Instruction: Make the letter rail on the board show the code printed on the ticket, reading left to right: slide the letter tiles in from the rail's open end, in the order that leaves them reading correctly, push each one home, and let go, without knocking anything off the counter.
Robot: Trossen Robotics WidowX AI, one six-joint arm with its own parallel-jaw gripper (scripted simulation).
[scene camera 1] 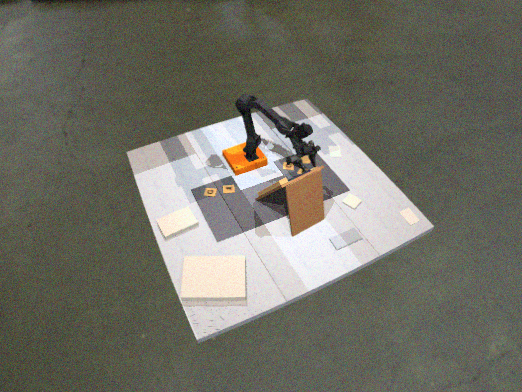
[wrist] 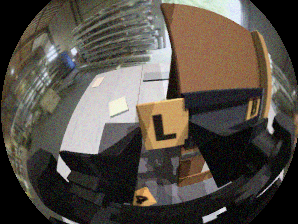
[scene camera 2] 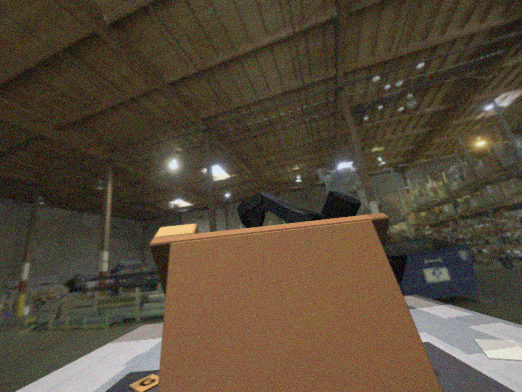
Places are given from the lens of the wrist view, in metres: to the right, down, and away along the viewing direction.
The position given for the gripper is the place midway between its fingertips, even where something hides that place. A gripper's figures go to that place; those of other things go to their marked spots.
gripper (wrist: 164,127): 0.02, 0.02, 0.10
brown board (wrist: 216,64): 0.08, -0.06, 0.08
dark mat (wrist: 158,169): 0.02, 0.15, 0.20
The marked spots on the brown board and the dark mat are 0.25 m apart.
